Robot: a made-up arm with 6 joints.
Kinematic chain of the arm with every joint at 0, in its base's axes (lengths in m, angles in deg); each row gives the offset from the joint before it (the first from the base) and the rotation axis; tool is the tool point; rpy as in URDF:
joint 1: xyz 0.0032 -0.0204 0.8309 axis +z
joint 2: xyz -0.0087 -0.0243 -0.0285 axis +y
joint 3: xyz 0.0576 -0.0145 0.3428 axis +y
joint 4: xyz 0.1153 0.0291 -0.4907 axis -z
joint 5: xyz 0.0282 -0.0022 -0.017 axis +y
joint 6: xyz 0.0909 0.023 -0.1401 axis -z
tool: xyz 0.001 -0.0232 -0.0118 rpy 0 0 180
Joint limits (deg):
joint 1: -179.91..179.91
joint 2: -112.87..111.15
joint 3: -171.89..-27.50
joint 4: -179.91..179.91
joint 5: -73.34..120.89
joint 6: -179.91..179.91
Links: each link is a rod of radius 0.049 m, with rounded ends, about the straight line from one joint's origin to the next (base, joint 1, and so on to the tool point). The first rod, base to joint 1, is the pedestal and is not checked.
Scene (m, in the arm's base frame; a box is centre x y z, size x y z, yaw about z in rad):
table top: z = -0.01
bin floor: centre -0.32 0.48 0 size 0.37 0.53 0.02 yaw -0.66
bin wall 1: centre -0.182 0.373 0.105 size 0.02 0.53 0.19 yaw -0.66
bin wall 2: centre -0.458 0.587 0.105 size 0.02 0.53 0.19 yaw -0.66
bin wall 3: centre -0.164 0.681 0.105 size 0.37 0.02 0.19 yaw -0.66
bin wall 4: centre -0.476 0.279 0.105 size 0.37 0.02 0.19 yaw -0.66
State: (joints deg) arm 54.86 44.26 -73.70 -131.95 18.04 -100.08
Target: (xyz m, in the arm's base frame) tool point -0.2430 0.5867 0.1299
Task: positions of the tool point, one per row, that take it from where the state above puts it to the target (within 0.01 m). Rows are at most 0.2 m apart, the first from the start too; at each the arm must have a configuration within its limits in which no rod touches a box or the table.
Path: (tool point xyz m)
1: 0.2049 0.5936 0.4173
2: 0.0571 0.6269 0.4078
3: -0.0951 0.6247 0.3988
4: -0.2430 0.5867 0.3903
5: -0.2496 0.6022 0.3045
6: -0.2499 0.6023 0.2167
7: -0.2430 0.5868 0.1300

